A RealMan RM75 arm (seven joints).
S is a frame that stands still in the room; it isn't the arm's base.
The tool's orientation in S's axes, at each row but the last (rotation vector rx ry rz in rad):
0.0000, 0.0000, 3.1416
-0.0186, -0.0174, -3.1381
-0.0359, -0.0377, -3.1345
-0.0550, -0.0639, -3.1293
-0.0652, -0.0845, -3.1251
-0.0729, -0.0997, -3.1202
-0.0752, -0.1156, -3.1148
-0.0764, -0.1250, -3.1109
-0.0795, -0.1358, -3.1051
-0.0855, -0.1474, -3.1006
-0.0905, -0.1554, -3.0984
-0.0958, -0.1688, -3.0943
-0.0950, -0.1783, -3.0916
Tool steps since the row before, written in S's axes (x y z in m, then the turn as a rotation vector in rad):
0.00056, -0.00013, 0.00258, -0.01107, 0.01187, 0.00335
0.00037, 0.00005, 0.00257, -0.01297, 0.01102, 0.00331
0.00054, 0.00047, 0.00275, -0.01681, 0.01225, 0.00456
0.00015, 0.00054, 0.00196, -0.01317, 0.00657, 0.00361
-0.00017, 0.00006, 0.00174, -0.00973, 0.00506, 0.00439
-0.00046, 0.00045, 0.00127, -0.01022, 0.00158, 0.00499
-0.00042, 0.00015, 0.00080, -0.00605, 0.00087, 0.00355
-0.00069, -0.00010, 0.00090, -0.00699, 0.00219, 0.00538
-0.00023, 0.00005, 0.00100, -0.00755, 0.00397, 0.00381
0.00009, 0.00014, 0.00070, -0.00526, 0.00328, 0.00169
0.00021, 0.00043, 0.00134, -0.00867, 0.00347, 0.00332
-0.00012, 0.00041, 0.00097, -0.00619, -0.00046, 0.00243
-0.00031, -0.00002, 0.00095, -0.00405, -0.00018, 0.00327
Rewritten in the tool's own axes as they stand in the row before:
-0.00056, 0.00013, 0.00258, 0.01107, -0.01187, 0.00335
-0.00034, -0.00002, 0.00257, 0.01297, -0.01103, 0.00328
-0.00048, -0.00040, 0.00277, 0.01683, -0.01225, 0.00447
-0.00009, -0.00046, 0.00198, 0.01322, -0.00657, 0.00341
0.00024, 0.00003, 0.00173, 0.00984, -0.00497, 0.00425
0.00051, -0.00038, 0.00127, 0.01042, -0.00147, 0.00461
0.00046, -0.00010, 0.00079, 0.00620, -0.00076, 0.00331
0.00074, 0.00015, 0.00085, 0.00719, -0.00196, 0.00520
0.00028, 0.00003, 0.00099, 0.00762, -0.00389, 0.00377
-0.00005, -0.00007, 0.00071, 0.00523, -0.00331, 0.00171
-0.00014, -0.00029, 0.00139, 0.00873, -0.00348, 0.00316
0.00017, -0.00031, 0.00100, 0.00635, 0.00044, 0.00199
0.00037, 0.00011, 0.00092, 0.00425, 0.00036, 0.00298

